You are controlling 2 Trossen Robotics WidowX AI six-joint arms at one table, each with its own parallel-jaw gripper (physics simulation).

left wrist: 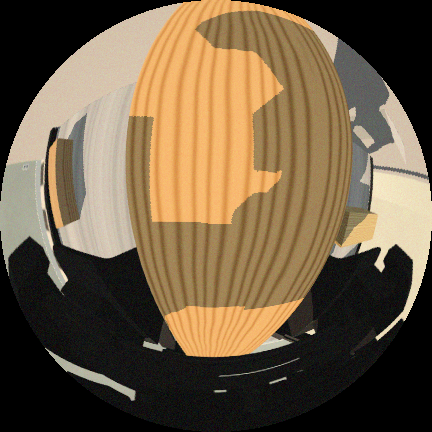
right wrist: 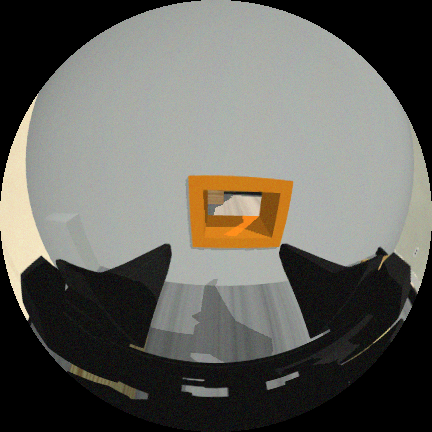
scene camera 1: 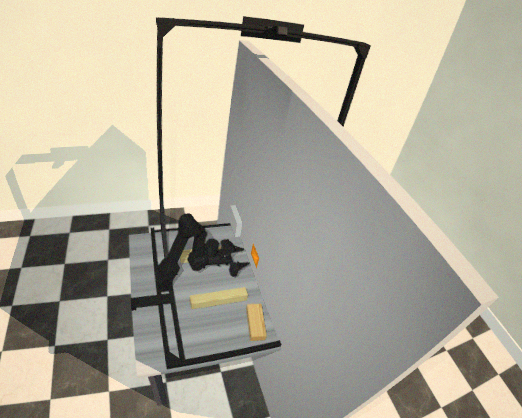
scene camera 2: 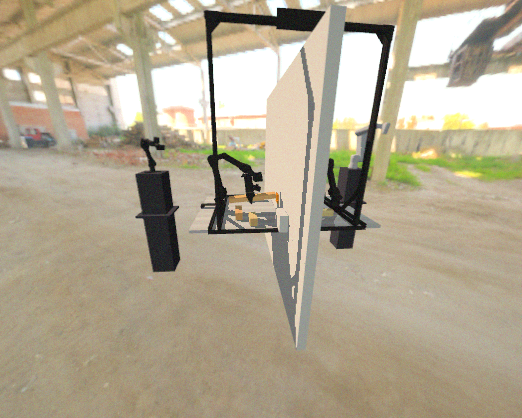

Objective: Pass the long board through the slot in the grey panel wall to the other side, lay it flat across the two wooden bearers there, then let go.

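Frame: origin at the left arm's base, x left, y back, z up, level; centimetres.
Seen in the pictures: left gripper, fingertip midpoint: (scene camera 2: 251, 202); right gripper, fingertip midpoint: (right wrist: 227, 250) (scene camera 1: 246, 256); right arm's base, link origin: (scene camera 1: 164, 285) (scene camera 2: 334, 205).
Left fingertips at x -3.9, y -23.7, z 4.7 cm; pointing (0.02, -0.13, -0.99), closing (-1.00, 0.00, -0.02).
Observation:
Pixels of each thing's middle, then the offset from my left fingertips to it. "*": a spot on its surface instead.
- long orange-brown board, body centre: (left wrist: 236, 254) (scene camera 2: 252, 197) dx -0.1, dy -0.8, dz +4.3 cm
- orange-rimmed slot, surface spot: (right wrist: 240, 183) * dx -0.7, dy -24.8, dz +6.5 cm
- pale wooden bearer, body centre: (scene camera 1: 218, 298) dx +14.6, dy -44.8, dz -4.4 cm
- wooden block, body centre: (scene camera 1: 255, 321) dx +29.3, dy -31.9, dz -4.7 cm
My left gripper (scene camera 2: 251, 199) (left wrist: 224, 232) is shut on the long orange-brown board (scene camera 2: 240, 198) (left wrist: 215, 150), holding it above the table beside the wall. In scene camera 2 the board tilts a little, its slot end higher. The grey panel wall (scene camera 1: 325, 225) (scene camera 2: 290, 125) (right wrist: 215, 100) has an orange-rimmed slot (scene camera 1: 255, 255) (right wrist: 240, 183). No board end shows in the slot in the right wrist view. My right gripper (scene camera 1: 245, 256) (right wrist: 227, 250) is open and empty, facing the slot. One pale wooden bearer (scene camera 1: 219, 298) lies on its side; another (scene camera 1: 185, 256) is partly hidden behind the arm.
A wooden block (scene camera 1: 256, 321) lies near the wall on the right gripper's side. Blocks (scene camera 2: 239, 213) (scene camera 2: 253, 219) lie below the board on the other side. A pale bracket (scene camera 1: 236, 221) (scene camera 2: 283, 221) stands at the wall. A black frame (scene camera 1: 160, 125) (scene camera 2: 212, 90) surrounds the table.

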